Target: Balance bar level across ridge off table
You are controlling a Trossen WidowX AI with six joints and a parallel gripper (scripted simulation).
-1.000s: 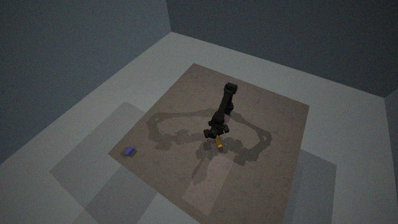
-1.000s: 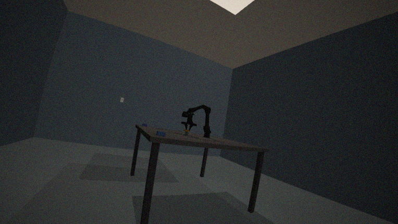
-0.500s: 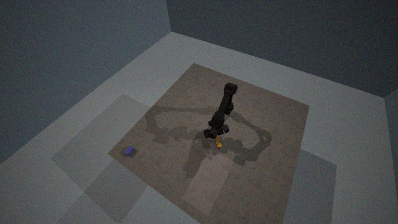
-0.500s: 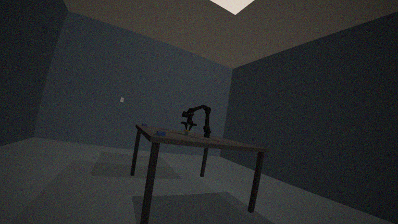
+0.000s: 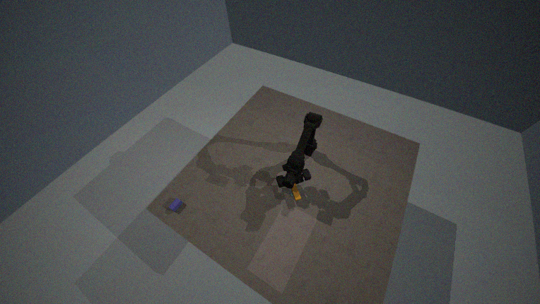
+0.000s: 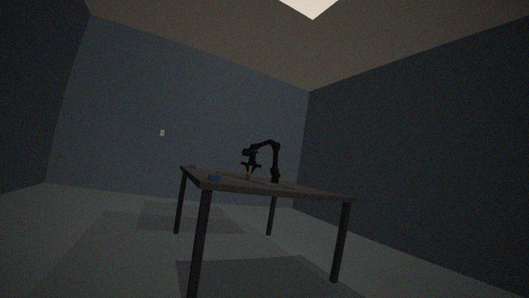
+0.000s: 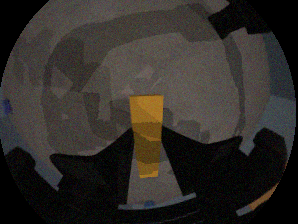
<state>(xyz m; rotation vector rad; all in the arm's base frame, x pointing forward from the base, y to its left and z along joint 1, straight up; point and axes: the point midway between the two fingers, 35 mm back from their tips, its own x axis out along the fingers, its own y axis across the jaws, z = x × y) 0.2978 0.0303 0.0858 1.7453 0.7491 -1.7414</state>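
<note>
Right now my gripper tip is 20 mm to the right of the orange bar and 20 mm short of it. Also, from my gripper tip: purple block 530 mm to the right, 440 mm ahead, 30 mm below.
</note>
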